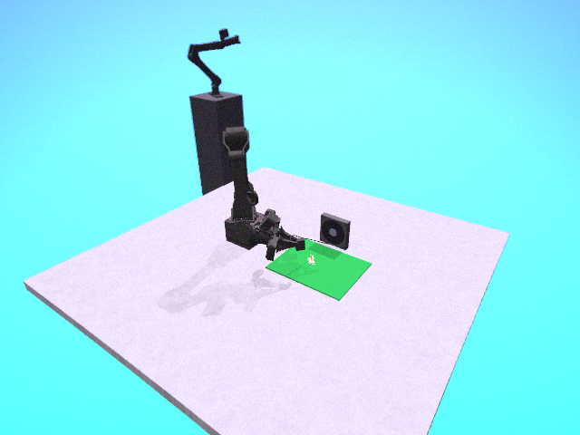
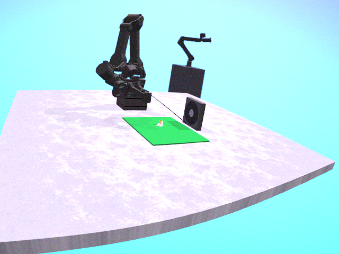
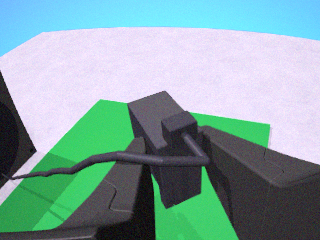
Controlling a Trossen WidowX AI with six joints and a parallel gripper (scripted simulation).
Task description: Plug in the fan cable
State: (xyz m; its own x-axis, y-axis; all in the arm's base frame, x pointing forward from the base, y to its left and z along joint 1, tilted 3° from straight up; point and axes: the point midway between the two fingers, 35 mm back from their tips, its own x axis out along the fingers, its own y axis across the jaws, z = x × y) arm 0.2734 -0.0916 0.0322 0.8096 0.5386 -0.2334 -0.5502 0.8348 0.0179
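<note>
My gripper tip is now 13 cm above the white four-pin fan header and 8 cm to the right of it. Round my gripper tip: dark fan plug 1 cm below; green board 14 cm below, 8 cm to the left, 3 cm ahead; black fan 23 cm to the left, 7 cm below.
</note>
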